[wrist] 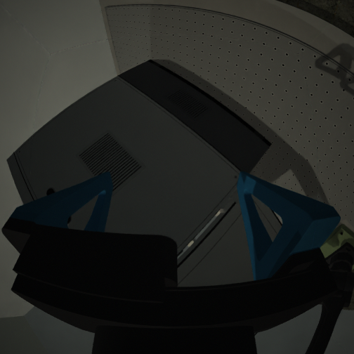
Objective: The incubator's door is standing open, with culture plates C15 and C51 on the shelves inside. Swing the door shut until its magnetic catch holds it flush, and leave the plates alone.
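The incubator (pixel 165 165) is a large dark grey box, seen tilted across the middle of the wrist view, with a slatted vent on one face and a darker panel with a second vent along its upper right side. A slim bar with light glints (pixel 201 234) runs slantwise beside a dark line at its lower edge, between my fingers. The picture is too dim to tell how the door stands, and the lower part is covered by my gripper's black body. Plates C15 and C51 do not show. My gripper (pixel 174 178) is open, its blue fingers wide apart with nothing between them, over the incubator in the view.
A perforated board (pixel 240 65) stands behind the incubator, across the upper right. A pale wall or surface lies at the left. A yellow-green object (pixel 341 235) and a dark curved item (pixel 332 312) show at the right edge, partly hidden beside my gripper's body.
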